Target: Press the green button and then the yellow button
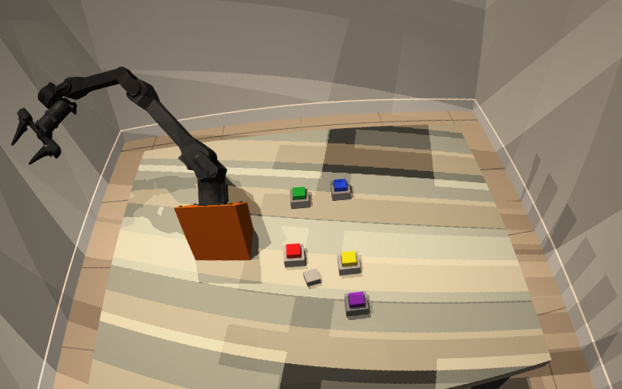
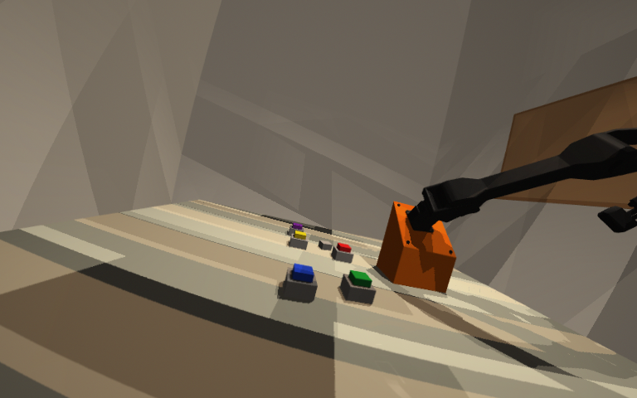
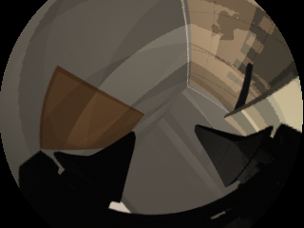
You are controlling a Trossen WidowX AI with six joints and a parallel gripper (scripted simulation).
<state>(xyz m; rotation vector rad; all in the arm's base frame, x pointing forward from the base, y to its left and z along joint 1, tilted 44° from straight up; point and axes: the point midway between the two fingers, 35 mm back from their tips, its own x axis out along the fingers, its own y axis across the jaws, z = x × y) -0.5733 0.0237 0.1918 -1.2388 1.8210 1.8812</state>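
The green button lies 78 cm ahead of my gripper tip, 1 cm to the left of it and 29 cm below it. From my gripper tip the other things lie so: red button 75 cm ahead, 18 cm to the right, 29 cm below; then blue button 89 cm ahead, 2 cm to the left, 29 cm below; then small grey block 78 cm ahead, 25 cm to the right, 32 cm below.
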